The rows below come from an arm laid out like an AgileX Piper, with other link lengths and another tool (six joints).
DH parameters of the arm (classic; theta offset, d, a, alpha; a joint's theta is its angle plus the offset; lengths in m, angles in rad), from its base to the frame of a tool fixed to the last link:
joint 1: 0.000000 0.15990 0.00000 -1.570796
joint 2: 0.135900 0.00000 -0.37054 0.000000
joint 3: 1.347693 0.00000 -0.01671 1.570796
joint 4: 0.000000 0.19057 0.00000 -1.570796
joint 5: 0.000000 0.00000 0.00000 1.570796
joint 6: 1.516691 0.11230 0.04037 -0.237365
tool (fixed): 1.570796 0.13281 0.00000 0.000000
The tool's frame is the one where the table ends.
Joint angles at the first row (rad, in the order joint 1, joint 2, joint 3, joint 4, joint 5, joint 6):
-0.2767, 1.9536, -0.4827, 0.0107, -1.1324, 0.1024
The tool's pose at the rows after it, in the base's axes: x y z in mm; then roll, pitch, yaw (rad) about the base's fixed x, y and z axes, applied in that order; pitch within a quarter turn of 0, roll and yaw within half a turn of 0:
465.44, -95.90, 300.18, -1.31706, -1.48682, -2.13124
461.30, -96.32, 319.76, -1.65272, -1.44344, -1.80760
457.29, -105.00, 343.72, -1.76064, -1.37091, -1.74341
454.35, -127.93, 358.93, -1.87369, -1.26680, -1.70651
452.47, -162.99, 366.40, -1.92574, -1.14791, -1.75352
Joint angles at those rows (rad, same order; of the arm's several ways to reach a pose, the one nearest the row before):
-0.2766, 1.8749, -0.5182, 0.0128, -1.0540, 0.1334
-0.2767, 1.7889, -0.5831, 0.0136, -0.8728, 0.1789
-0.2808, 1.7100, -0.6694, 0.0464, -0.6836, 0.2300
-0.3167, 1.6654, -0.7687, 0.0757, -0.4941, 0.3046
-0.3801, 1.6605, -0.8630, 0.0836, -0.3504, 0.4102

